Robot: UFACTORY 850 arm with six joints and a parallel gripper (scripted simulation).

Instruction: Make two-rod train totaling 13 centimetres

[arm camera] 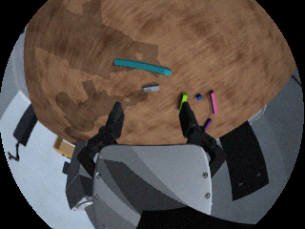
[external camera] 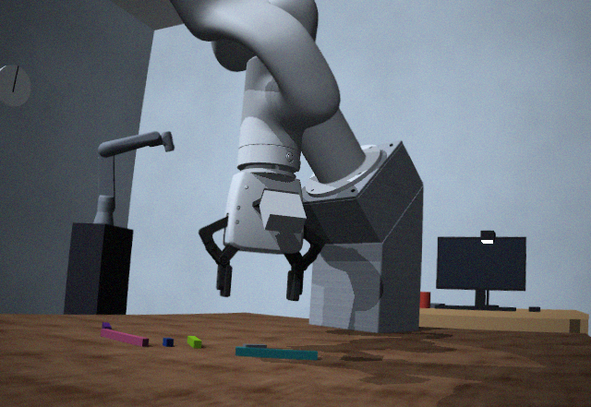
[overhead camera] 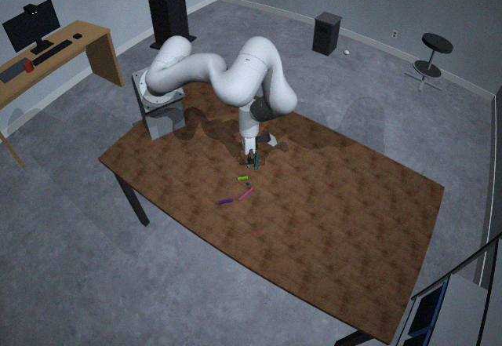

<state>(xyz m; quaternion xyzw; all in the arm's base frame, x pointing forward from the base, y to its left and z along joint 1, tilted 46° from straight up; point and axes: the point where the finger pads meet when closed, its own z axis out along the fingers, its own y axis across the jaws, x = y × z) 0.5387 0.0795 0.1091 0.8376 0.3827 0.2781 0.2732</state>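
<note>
Now: hand 70 mm above the grey rod. From my hand the other things lie so: blue rod (100 mm to the right, 70 mm below, 50 mm ahead); turquoise rod (70 mm below, 40 mm to the left, 20 mm ahead); lime rod (80 mm to the right, 70 mm below, 10 mm ahead).
</note>
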